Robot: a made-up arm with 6 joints. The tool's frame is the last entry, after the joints.
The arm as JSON. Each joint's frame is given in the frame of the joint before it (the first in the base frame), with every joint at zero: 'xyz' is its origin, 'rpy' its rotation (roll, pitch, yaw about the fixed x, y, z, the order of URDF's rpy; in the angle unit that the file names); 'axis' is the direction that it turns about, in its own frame. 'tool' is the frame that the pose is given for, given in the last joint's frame.
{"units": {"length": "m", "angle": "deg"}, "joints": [
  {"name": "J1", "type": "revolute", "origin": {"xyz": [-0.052, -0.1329, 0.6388], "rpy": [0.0, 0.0, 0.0]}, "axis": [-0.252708, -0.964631, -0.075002]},
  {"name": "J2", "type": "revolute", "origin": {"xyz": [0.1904, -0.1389, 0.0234], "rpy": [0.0, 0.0, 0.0]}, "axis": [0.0, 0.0, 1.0]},
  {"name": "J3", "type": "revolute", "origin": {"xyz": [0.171, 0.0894, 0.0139], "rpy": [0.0, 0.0, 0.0]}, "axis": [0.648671, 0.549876, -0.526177]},
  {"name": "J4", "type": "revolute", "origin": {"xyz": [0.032, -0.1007, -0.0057], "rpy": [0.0, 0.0, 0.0]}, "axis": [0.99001, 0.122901, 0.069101]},
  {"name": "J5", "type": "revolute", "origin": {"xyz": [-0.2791, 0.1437, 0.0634], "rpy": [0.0, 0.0, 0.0]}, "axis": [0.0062, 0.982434, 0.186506]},
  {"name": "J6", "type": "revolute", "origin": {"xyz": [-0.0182, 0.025, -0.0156], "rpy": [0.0, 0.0, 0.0]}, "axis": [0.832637, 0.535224, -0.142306]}
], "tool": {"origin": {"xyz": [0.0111, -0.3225, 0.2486], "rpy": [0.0, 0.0, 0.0]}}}
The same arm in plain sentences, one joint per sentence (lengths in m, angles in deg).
The arm has six revolute joints in a row. What follows holds with every joint at zero, and every direction is one of the base frame's.
Joint 1 lies 0.052 m along -x and 0.1329 m along -y and 0.6388 m along +z from the base frame's origin and rotates about the direction (-0.252708, -0.964631, -0.075002).
Joint 2 lies 0.1904 m along +x and 0.1389 m along -y and 0.0234 m along +z from joint 1 and rotates about +z.
Joint 3 lies 0.171 m along +x and 0.0894 m along +y and 0.0139 m along +z from joint 2 and rotates about the direction (0.648671, 0.549876, -0.526177).
Joint 4 lies 0.032 m along +x and 0.1007 m along -y and 0.0057 m along -z from joint 3 and rotates about the direction (0.99001, 0.122901, 0.069101).
Joint 5 lies 0.2791 m along -x and 0.1437 m along +y and 0.0634 m along +z from joint 4 and rotates about the direction (0.0062, 0.982434, 0.186506).
Joint 6 lies 0.0182 m along -x and 0.025 m along +y and 0.0156 m along -z from joint 5 and rotates about the direction (0.832637, 0.535224, -0.142306).
The tool frame, which is the frame that the pose is given for, lies 0.0111 m along +x and 0.3225 m along -y and 0.2486 m along +z from joint 6; its axes are parallel to the base frame's.

